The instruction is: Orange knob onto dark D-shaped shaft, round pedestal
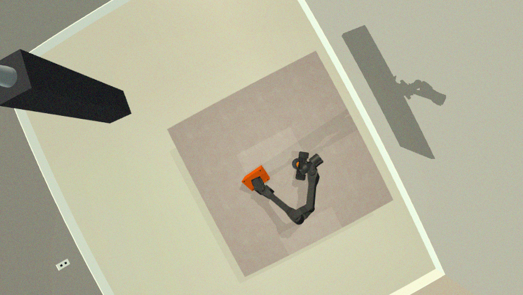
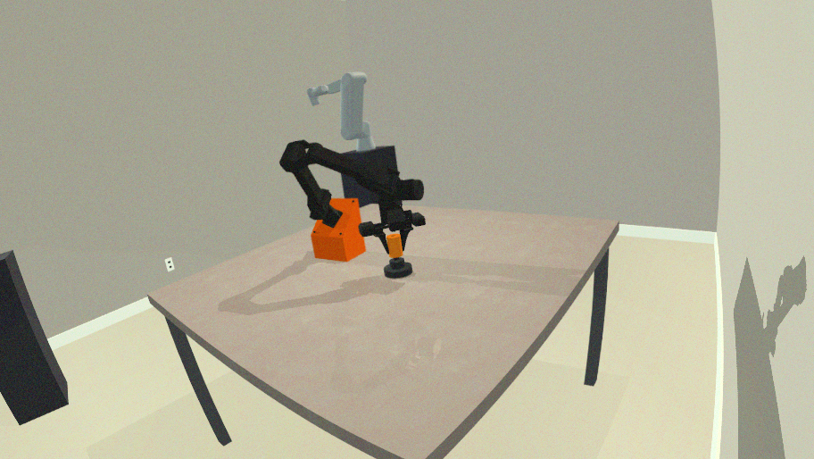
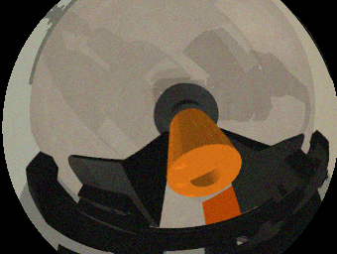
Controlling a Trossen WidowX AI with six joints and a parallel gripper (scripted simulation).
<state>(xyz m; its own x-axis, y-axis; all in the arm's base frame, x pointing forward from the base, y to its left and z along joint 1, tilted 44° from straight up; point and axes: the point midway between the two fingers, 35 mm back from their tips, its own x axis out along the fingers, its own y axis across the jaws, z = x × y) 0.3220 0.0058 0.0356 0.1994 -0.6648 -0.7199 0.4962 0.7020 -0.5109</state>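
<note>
My gripper tip is now 30 mm above the dark round pedestal. Also, from my gripper tip: orange knob: 20 mm above.
</note>
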